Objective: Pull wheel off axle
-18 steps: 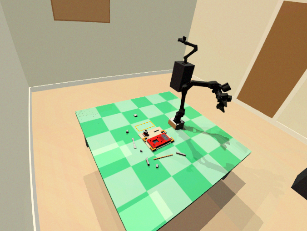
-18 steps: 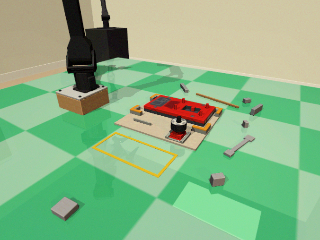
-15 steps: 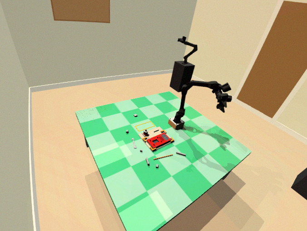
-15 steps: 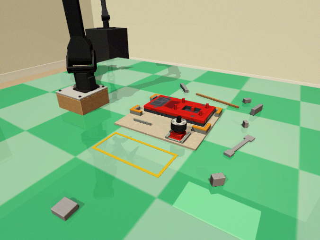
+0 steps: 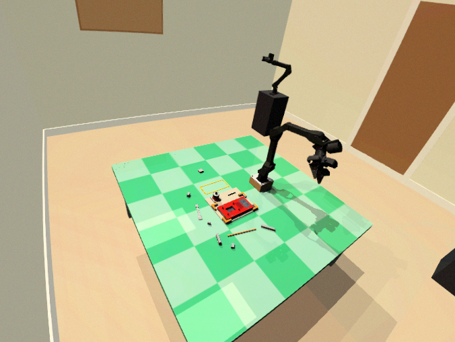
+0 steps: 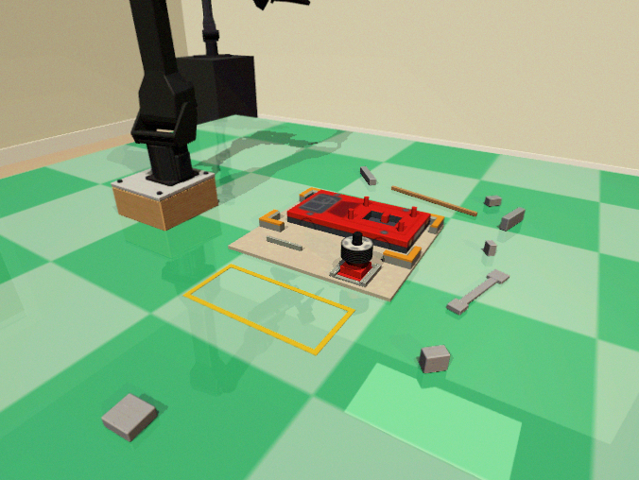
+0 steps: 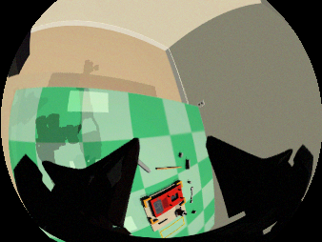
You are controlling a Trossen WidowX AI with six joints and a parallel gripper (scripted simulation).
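Now: gripper tip 310 mm short of the dark wheel, 410 mm to the left of it and 310 mm above it. From my gripper tip the other things lie so: thin orange rod: 320 mm ahead, 120 mm to the right, 340 mm below.
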